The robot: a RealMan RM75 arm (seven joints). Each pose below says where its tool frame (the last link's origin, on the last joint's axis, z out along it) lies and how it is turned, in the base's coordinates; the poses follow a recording.
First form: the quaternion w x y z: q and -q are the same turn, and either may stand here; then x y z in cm.
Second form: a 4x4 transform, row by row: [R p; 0 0 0 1], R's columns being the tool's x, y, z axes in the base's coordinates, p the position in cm. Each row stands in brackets. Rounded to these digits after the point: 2 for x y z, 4 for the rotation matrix.
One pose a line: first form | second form
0.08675 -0.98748 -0.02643 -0.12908 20.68 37.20 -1.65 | [[0.9653 0.0746 0.2503 20.68], [0.0298 -0.9836 0.1782 37.20], [0.2595 -0.1645 -0.9516 -1.65], [0 0 0 1]]
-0.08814 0.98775 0.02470 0.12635 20.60 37.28 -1.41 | [[0.9669 0.0711 0.2453 20.60], [0.0265 -0.9832 0.1804 37.28], [0.2540 -0.1679 -0.9525 -1.41], [0 0 0 1]]
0.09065 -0.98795 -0.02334 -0.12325 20.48 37.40 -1.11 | [[0.9685 0.0685 0.2393 20.48], [0.0238 -0.9825 0.1849 37.40], [0.2478 -0.1734 -0.9532 -1.11], [0 0 0 1]]
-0.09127 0.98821 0.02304 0.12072 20.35 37.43 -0.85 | [[0.9698 0.0676 0.2344 20.35], [0.0235 -0.9823 0.1860 37.43], [0.2428 -0.1748 -0.9542 -0.85], [0 0 0 1]]
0.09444 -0.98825 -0.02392 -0.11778 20.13 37.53 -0.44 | [[0.9711 0.0695 0.2283 20.13], [0.0250 -0.9810 0.1923 37.53], [0.2373 -0.1810 -0.9544 -0.44], [0 0 0 1]]
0.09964 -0.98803 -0.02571 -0.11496 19.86 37.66 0.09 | [[0.9722 0.0737 0.2220 19.86], [0.0279 -0.9788 0.2028 37.66], [0.2323 -0.1910 -0.9537 0.09], [0 0 0 1]]
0.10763 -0.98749 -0.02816 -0.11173 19.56 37.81 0.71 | [[0.9734 0.0797 0.2146 19.56], [0.0316 -0.9752 0.2189 37.81], [0.2267 -0.2063 -0.9519 0.71], [0 0 0 1]]
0.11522 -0.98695 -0.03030 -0.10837 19.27 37.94 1.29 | [[0.9747 0.0848 0.2069 19.27], [0.0348 -0.9716 0.2340 37.94], [0.2209 -0.2209 -0.9500 1.29], [0 0 0 1]]
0.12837 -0.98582 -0.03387 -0.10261 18.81 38.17 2.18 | [[0.9766 0.0931 0.1936 18.81], [0.0404 -0.9647 0.2601 38.17], [0.2110 -0.2461 -0.9460 2.18], [0 0 0 1]]
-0.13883 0.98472 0.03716 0.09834 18.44 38.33 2.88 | [[0.9779 0.1005 0.1834 18.44], [0.0459 -0.9587 0.2807 38.33], [0.2040 -0.2661 -0.9421 2.88], [0 0 0 1]]
